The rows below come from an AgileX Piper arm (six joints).
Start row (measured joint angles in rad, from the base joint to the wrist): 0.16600 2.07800 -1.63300 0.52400 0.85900 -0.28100
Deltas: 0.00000 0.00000 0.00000 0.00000 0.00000 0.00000; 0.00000 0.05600 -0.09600 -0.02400 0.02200 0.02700; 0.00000 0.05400 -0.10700 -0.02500 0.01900 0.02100; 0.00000 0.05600 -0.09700 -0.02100 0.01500 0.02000; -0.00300 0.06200 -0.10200 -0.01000 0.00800 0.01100; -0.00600 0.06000 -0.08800 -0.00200 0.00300 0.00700; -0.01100 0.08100 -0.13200 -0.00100 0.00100 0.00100; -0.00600 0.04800 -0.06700 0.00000 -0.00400 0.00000; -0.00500 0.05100 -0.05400 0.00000 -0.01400 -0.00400; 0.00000 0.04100 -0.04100 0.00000 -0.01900 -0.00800; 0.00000 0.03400 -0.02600 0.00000 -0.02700 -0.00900; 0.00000 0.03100 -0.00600 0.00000 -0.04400 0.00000; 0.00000 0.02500 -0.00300 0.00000 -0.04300 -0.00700; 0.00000 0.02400 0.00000 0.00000 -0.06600 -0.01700; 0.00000 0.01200 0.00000 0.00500 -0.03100 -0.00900; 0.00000 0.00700 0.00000 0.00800 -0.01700 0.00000; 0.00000 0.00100 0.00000 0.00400 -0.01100 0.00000; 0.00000 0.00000 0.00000 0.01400 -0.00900 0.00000; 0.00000 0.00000 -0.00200 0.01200 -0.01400 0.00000
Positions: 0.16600 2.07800 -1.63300 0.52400 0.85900 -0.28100; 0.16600 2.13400 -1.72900 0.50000 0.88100 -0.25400; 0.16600 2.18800 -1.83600 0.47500 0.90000 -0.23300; 0.16600 2.24400 -1.93300 0.45400 0.91500 -0.21300; 0.16300 2.30600 -2.03500 0.44400 0.92300 -0.20200; 0.15700 2.36600 -2.12300 0.44200 0.92600 -0.19500; 0.14600 2.44700 -2.25500 0.44100 0.92700 -0.19400; 0.14000 2.49500 -2.32200 0.44100 0.92300 -0.19400; 0.13500 2.54600 -2.37600 0.44100 0.90900 -0.19800; 0.13500 2.58700 -2.41700 0.44100 0.89000 -0.20600; 0.13500 2.62100 -2.44300 0.44100 0.86300 -0.21500; 0.13500 2.65200 -2.44900 0.44100 0.81900 -0.21500; 0.13500 2.67700 -2.45200 0.44100 0.77600 -0.22200; 0.13500 2.70100 -2.45200 0.44100 0.71000 -0.23900; 0.13500 2.71300 -2.45200 0.44600 0.67900 -0.24800; 0.13500 2.72000 -2.45200 0.45400 0.66200 -0.24800; 0.13500 2.72100 -2.45200 0.45800 0.65100 -0.24800; 0.13500 2.72100 -2.45200 0.47200 0.64200 -0.24800; 0.13500 2.72100 -2.45400 0.48400 0.62800 -0.24800
